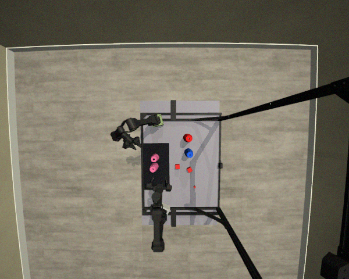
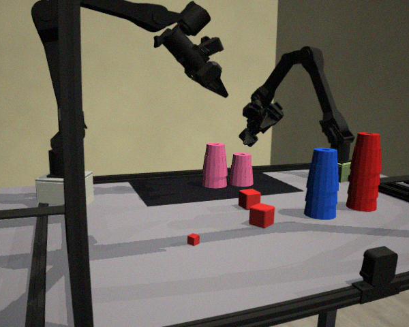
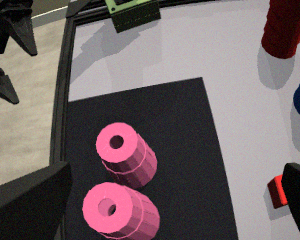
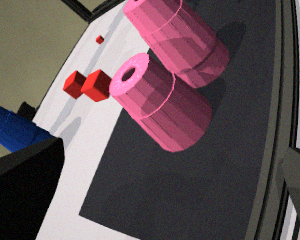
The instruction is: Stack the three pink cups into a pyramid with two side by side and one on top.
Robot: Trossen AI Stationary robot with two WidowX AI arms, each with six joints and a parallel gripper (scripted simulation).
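Right now my left hand is 290 mm above the black mat, 60 mm short of it and 40 mm to the left of it. The rest, counted from my left hand: red cube (300 mm behind, 290 mm below, 180 mm to the left).
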